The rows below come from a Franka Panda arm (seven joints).
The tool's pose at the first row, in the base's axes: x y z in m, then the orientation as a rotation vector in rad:
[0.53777, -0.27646, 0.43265, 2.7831, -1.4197, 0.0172]
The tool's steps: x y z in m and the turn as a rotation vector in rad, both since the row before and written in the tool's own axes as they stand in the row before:
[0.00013, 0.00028, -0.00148, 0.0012, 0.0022, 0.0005]
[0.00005, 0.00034, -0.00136, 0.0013, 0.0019, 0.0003]
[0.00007, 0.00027, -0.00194, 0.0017, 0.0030, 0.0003]
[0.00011, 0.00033, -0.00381, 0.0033, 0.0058, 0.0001]
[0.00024, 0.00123, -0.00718, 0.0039, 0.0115, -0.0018]
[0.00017, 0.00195, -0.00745, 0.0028, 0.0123, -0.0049]
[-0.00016, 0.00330, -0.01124, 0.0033, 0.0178, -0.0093]
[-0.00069, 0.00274, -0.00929, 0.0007, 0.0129, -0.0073]
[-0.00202, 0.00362, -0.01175, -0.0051, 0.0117, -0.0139]
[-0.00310, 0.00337, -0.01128, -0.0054, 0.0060, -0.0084]
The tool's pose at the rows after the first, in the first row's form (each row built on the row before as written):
[0.53762, -0.27670, 0.43413, 2.7828, -1.4204, 0.0211]
[0.53737, -0.27691, 0.43549, 2.7828, -1.4209, 0.0247]
[0.53718, -0.27708, 0.43743, 2.7827, -1.4213, 0.0301]
[0.53694, -0.27727, 0.44124, 2.7828, -1.4214, 0.0405]
[0.53597, -0.27799, 0.44843, 2.7823, -1.4178, 0.0592]
[0.53430, -0.27902, 0.45588, 2.7826, -1.4093, 0.0781]
[0.53115, -0.28037, 0.46708, 2.7837, -1.3935, 0.1049]
[0.52810, -0.28096, 0.47628, 2.7833, -1.3807, 0.1230]
[0.52334, -0.28080, 0.48779, 2.7829, -1.3569, 0.1350]
[0.51811, -0.27958, 0.49872, 2.7812, -1.3421, 0.1391]

